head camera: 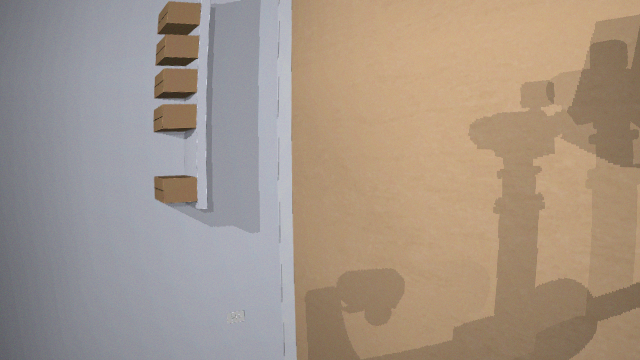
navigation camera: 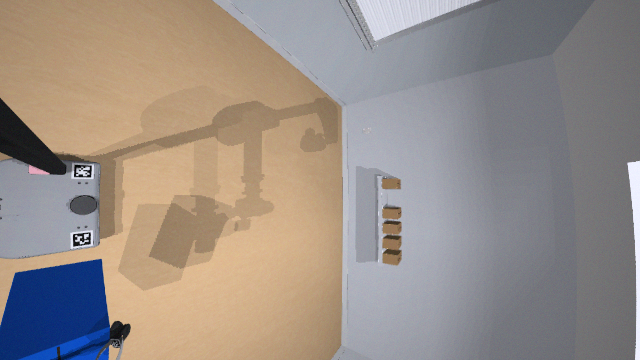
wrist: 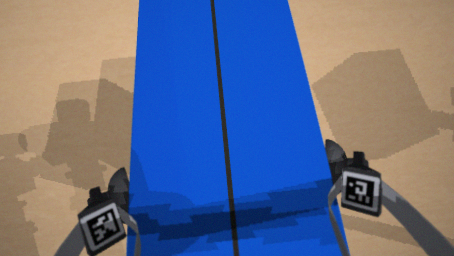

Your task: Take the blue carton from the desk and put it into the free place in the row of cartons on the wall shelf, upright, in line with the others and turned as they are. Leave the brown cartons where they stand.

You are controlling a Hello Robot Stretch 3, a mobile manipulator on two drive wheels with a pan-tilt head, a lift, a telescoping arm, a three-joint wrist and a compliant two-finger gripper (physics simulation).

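Where they show: gripper, fingertip midpoint: [wrist: 228, 173]; robot's base, origin of the base link: [navigation camera: 83, 203].
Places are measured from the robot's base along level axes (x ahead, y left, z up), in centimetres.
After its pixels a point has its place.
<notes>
The blue carton [navigation camera: 55, 305] {x -2.4, y -14.4, z 71.8 cm} [wrist: 227, 100] {x -2.9, y -27.8, z 73.6 cm} is held between the two fingertips of my gripper [wrist: 228, 173] {x -2.2, y -22.3, z 71.9 cm}, above the floor, with a dark line running along its face. In the navigation camera it shows at the lower left beside my base, partly cut off, with one fingertip against it. The wall shelf [head camera: 202, 150] {x 223.9, y -9.8, z 63.3 cm} [navigation camera: 379, 200] {x 223.9, y -11.2, z 63.1 cm} carries a row of brown cartons [head camera: 179, 118] {x 223.7, y -25.8, z 75.4 cm} [navigation camera: 391, 213] {x 223.7, y -26.3, z 77.1 cm}. A gap one carton wide lies between the end carton [head camera: 177, 189] {x 225.2, y 8.8, z 76.8 cm} [navigation camera: 391, 183] {x 225.3, y 9.2, z 77.7 cm} and the rest of the row. The desk does not show.
My base [navigation camera: 40, 210] {x -10.4, y -1.2, z 16.0 cm} stands on the wooden floor [head camera: 400, 225] {x 153.0, y 26.1, z 0.0 cm} [navigation camera: 280, 275] {x 118.7, y -75.8, z 0.1 cm}, some way from the shelf wall [head camera: 100, 250] {x 251.9, y 40.4, z 117.8 cm} [navigation camera: 475, 200] {x 249.9, y -11.8, z 163.7 cm}. Shadows of the robot fall on the floor. A wall outlet [head camera: 236, 316] {x 253.2, y 87.7, z 39.7 cm} is beyond the shelf's end. A white panel [navigation camera: 415, 15] {x 146.9, y 140.4, z 121.5 cm} is on the adjoining wall.
</notes>
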